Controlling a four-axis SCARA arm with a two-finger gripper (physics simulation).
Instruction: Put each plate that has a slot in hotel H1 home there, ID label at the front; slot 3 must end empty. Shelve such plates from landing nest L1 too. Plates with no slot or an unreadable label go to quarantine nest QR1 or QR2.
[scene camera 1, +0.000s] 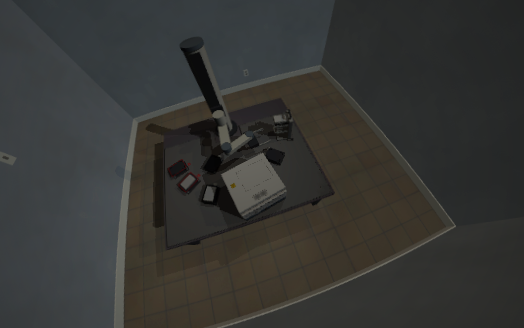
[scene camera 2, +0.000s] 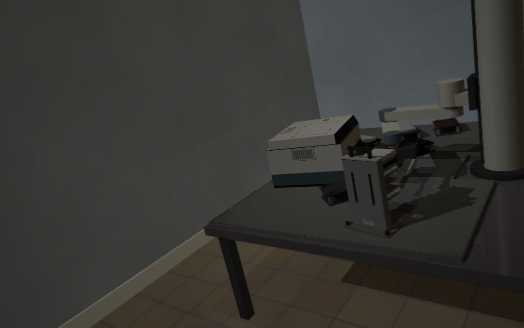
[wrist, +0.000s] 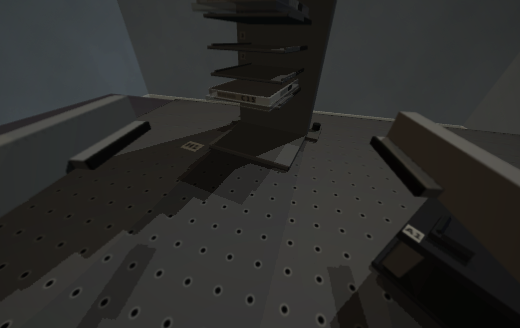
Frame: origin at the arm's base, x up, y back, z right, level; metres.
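Seen in the pictures: gripper, fingertip midpoint: (scene camera 1: 266, 134) (wrist: 257, 119); arm's base at its link origin: (scene camera 2: 505, 169).
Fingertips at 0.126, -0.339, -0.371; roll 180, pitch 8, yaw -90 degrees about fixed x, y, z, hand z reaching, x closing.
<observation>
Offsets run from my fingertips to a thing's top centre, as dx, dy, dz. "spot": to the spot under its first point.
Hotel H1 {+0.184, +0.015, -0.198} (scene camera 1: 281, 120) (scene camera 2: 367, 195) (wrist: 318, 55) stands at the table's right, with stacked shelves. In the wrist view a pale plate labelled C15 {-0.011, +0.034, -0.155} (wrist: 240, 94) lies on a low shelf, label facing me. Two bare shelves (wrist: 255, 48) (wrist: 255, 73) are above it. Higher, a pale plate {spot: +0.061, +0.028, -0.089} (wrist: 250, 6) is cut off by the view's top, label unreadable. My gripper (scene camera 1: 266, 136) (wrist: 257, 119) is open and empty, in front of the hotel and apart from it. A black nest {spot: -0.049, -0.392, +0.640} (scene camera 1: 210, 194) holds a pale plate. Of two red nests, one {-0.049, -0.201, +0.831} (scene camera 1: 188, 182) looks pale inside, the other {-0.057, -0.010, +0.931} (scene camera 1: 178, 168) dark.
A large white instrument {+0.134, -0.463, +0.261} (scene camera 1: 254, 182) (scene camera 2: 310, 145) stands at the table's front. A dark nest labelled A1 {-0.057, -0.204, -0.007} (scene camera 1: 274, 156) (wrist: 450, 245) sits between it and the hotel, low at the wrist view's right. Another black nest {-0.053, -0.080, +0.577} (scene camera 1: 212, 163) is left of the instrument. Nest labels are unreadable in the scene views.
</observation>
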